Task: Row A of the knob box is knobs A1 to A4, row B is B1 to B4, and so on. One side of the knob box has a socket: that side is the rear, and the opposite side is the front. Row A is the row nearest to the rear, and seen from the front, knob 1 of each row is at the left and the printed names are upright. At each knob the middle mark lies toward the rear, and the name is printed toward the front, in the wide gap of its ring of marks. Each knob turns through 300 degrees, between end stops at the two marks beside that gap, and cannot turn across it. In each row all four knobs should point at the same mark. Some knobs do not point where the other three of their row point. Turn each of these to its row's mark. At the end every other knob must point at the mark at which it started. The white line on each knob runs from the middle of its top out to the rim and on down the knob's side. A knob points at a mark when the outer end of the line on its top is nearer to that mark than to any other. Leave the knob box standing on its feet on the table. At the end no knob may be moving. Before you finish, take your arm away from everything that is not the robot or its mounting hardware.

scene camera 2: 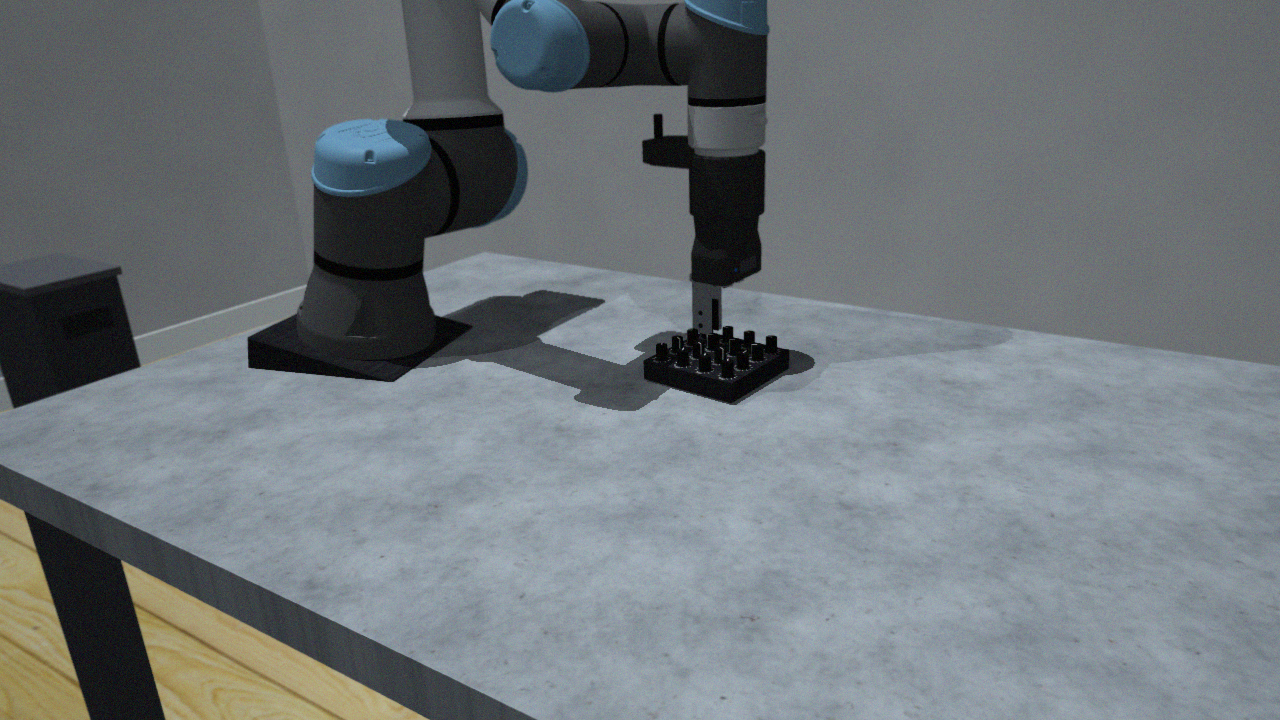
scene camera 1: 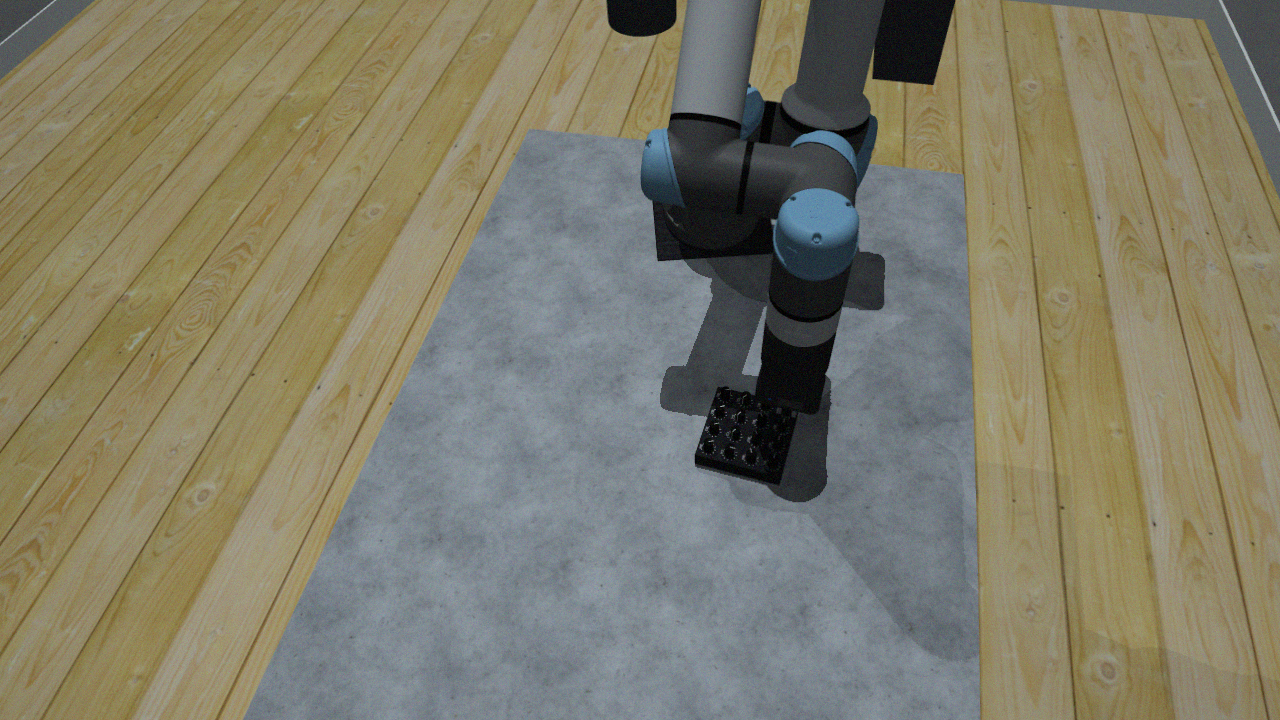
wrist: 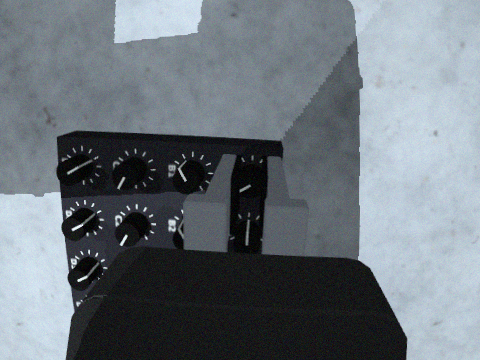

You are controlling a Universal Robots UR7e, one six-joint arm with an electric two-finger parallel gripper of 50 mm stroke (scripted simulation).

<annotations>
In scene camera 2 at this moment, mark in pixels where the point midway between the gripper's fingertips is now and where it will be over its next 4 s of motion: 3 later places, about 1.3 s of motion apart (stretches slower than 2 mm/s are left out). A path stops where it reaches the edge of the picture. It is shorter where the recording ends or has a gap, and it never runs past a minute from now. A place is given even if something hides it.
My gripper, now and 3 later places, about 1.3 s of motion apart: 707,330; 705,296; 702,282; 706,285
</annotations>
